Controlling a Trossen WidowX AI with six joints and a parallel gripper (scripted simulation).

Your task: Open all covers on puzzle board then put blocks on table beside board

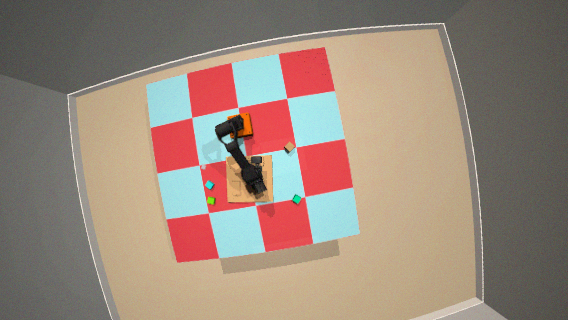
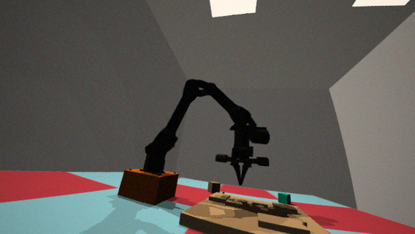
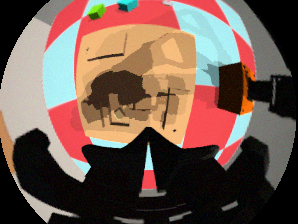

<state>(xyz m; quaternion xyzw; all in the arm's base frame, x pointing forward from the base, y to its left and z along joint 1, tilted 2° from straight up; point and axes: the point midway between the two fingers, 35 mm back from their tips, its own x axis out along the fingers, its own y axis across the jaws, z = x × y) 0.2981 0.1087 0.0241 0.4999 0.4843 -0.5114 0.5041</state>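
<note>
My gripper tip is 5 cm short of the tan puzzle board, 7 cm to the left of it and 5 cm above it. Also, from my gripper tip: brown block (15 cm behind, 20 cm to the left, 5 cm below); then cyan block (7 cm ahead, 34 cm to the right, 6 cm below); then bright green block (17 cm ahead, 33 cm to the right, 6 cm below).
</note>
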